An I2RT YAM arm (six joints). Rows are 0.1 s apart.
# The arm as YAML. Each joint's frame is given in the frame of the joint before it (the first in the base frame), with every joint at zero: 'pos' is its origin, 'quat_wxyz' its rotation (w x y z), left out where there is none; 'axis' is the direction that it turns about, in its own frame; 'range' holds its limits. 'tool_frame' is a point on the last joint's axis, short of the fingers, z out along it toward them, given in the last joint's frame.
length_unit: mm
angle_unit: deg
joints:
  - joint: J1
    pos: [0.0, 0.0, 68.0]
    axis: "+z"
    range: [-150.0, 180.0]
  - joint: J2
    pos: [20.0, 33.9, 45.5]
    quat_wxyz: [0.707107, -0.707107, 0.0, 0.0]
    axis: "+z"
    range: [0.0, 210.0]
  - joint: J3
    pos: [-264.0, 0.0, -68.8]
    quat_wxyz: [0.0, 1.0, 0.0, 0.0]
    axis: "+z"
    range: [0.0, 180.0]
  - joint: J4
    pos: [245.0, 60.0, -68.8]
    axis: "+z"
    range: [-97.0, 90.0]
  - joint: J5
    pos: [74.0, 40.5, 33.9]
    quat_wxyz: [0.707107, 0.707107, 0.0, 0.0]
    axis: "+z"
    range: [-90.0, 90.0]
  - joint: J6
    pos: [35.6, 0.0, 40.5]
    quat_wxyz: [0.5, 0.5, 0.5, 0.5]
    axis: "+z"
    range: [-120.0, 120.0]
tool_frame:
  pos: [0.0, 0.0, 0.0]
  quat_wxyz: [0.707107, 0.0, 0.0, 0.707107]
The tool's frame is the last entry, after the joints.
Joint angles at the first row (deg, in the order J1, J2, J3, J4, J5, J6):
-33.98 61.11 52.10 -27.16 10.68 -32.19
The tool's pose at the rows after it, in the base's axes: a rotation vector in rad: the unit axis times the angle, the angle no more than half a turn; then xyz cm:
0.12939, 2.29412, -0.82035, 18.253, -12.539, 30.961
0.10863, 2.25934, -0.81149, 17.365, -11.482, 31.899
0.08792, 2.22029, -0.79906, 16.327, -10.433, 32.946
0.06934, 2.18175, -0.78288, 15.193, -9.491, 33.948
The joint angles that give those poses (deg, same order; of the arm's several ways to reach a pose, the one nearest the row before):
-32.77 58.52 52.40 -28.94 10.72 -31.90
-31.74 55.24 52.58 -30.69 10.17 -31.73
-30.88 51.85 53.09 -32.68 9.28 -31.56
-30.41 48.61 53.78 -34.75 7.97 -31.42

